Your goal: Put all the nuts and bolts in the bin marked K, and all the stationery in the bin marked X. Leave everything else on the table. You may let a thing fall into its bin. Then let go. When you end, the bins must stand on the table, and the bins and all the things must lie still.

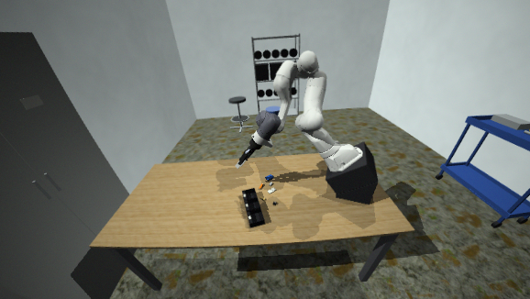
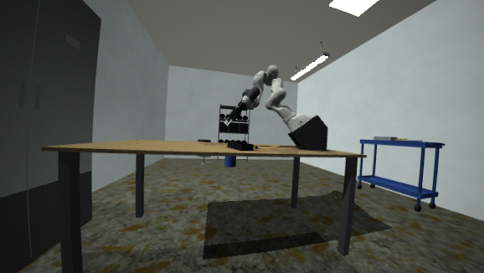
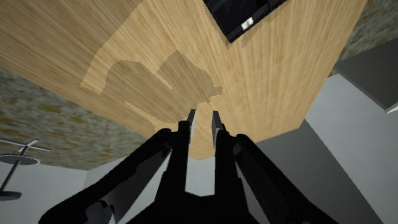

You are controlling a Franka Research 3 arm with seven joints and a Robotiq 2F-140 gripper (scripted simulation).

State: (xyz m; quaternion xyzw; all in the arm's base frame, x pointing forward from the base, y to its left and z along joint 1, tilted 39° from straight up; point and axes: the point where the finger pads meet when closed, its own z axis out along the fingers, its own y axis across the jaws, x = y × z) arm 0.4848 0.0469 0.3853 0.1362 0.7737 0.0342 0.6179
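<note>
Now: hand 190 mm above the grey piece and 180 mm past it. From my hand the other things lie so: brass bolt 200 mm below, 140 mm to the left, 130 mm behind; then orange cylinder 190 mm below, 120 mm behind, 20 mm to the left; then flat blue block 200 mm below, 180 mm behind, 70 mm to the right.
</note>
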